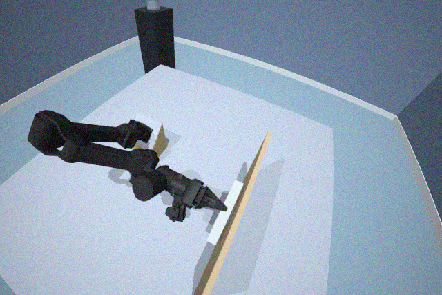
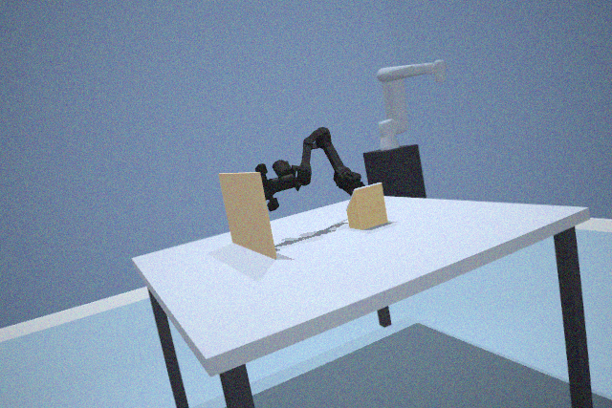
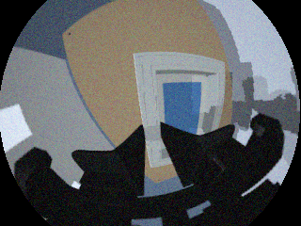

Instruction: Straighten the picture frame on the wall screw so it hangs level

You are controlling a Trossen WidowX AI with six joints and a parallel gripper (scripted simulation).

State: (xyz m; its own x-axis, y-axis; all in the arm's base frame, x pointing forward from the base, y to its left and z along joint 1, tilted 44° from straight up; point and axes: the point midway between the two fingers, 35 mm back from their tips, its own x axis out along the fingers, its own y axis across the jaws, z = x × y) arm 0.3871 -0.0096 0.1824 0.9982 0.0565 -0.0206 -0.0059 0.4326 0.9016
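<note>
Now: the picture frame 1 cm ahead of my gripper tip, 1 cm to the left of it and 5 cm below it. The rest, counted from my gripper tip: board 2 cm ahead, 7 cm below.
</note>
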